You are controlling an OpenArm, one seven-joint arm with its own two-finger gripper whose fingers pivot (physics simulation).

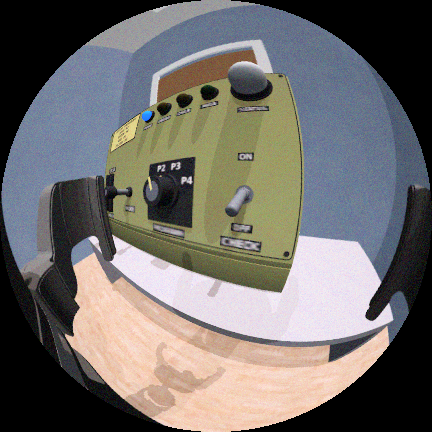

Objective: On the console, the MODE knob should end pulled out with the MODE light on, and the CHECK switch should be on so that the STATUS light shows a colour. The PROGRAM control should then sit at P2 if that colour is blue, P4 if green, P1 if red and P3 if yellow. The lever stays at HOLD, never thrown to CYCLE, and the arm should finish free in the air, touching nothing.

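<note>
The console (215, 145) is seen from its right side. The MODE light (147, 116) glows blue. The MODE knob (109, 192) stands out from the panel on a visible stem, partly behind the left finger. The CHECK switch (239, 201) tilts down toward OFF. The STATUS light (247, 77) is grey and unlit. The PROGRAM control (152, 192) has its pale line up and slightly left, roughly toward P2; the P1 label does not show. The lever's handle is hidden; part of its dark slot shows beside the left finger. My gripper (216, 240) is wide open, with nothing between its fingers.
Three dark lights (164, 109) (184, 100) (209, 92) stand in the top row. A yellow chart (125, 132) is at the panel's upper left. The console stands on a white table (330, 280) above a wooden floor (260, 390). A framed board (200, 72) hangs behind.
</note>
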